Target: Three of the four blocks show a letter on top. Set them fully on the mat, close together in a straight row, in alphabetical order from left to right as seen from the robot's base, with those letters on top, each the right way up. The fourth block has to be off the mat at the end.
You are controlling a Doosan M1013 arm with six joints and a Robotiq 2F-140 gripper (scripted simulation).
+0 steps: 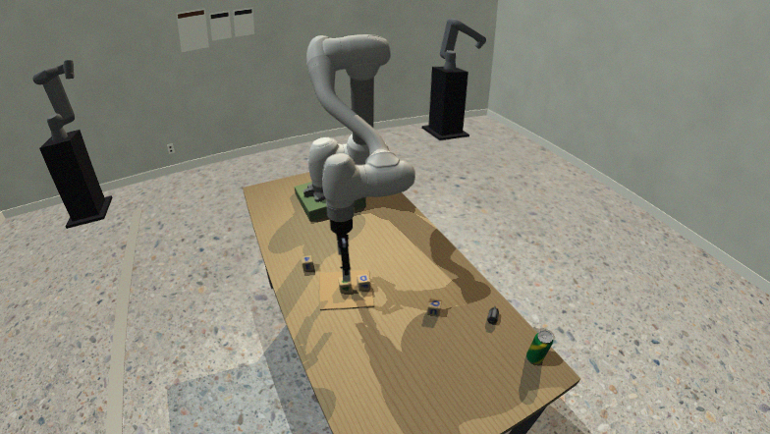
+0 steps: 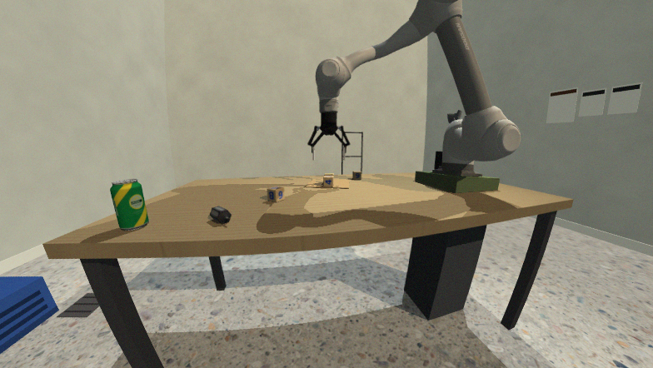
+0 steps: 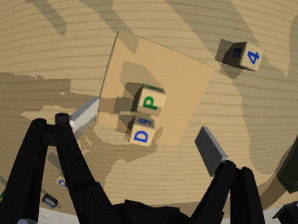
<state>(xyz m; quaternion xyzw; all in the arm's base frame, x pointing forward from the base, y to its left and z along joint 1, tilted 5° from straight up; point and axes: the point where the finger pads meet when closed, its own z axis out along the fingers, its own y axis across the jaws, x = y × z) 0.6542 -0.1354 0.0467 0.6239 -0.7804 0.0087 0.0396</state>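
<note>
Right now the blue-lettered block is 230 mm ahead of my hand, 250 mm to the left of it and 100 mm below it. From my hand the other things lie so: D block: 10 mm ahead, 70 mm to the left, 100 mm below; then tan mat: 120 mm below; then black object: 360 mm ahead, 440 mm to the left, 110 mm below.
</note>
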